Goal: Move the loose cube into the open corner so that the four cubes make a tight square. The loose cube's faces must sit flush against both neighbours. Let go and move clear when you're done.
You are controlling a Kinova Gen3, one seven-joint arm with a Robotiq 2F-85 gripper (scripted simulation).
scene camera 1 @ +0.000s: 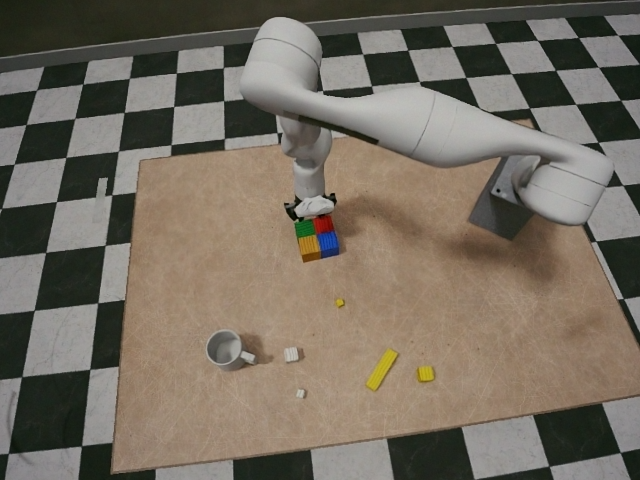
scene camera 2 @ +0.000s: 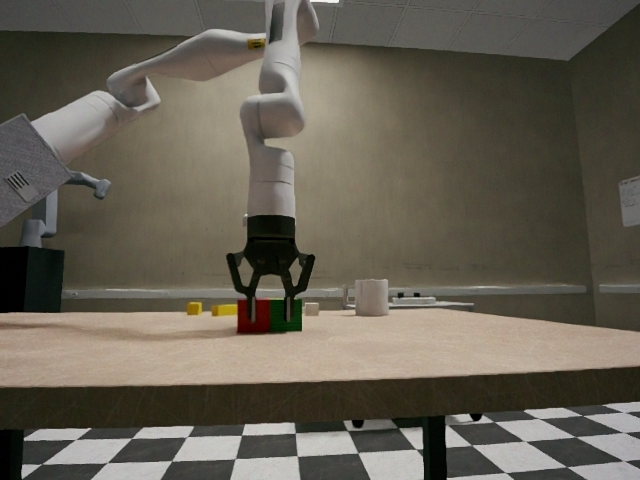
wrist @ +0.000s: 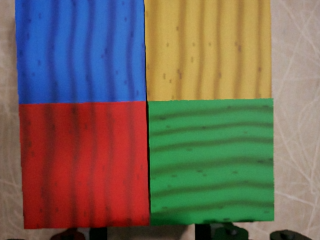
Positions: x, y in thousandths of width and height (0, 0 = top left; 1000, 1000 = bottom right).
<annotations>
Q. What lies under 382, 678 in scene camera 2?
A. A red cube.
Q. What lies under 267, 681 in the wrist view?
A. A red cube.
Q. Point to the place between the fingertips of my gripper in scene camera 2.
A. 423, 672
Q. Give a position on a blue cube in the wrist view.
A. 189, 244
</annotations>
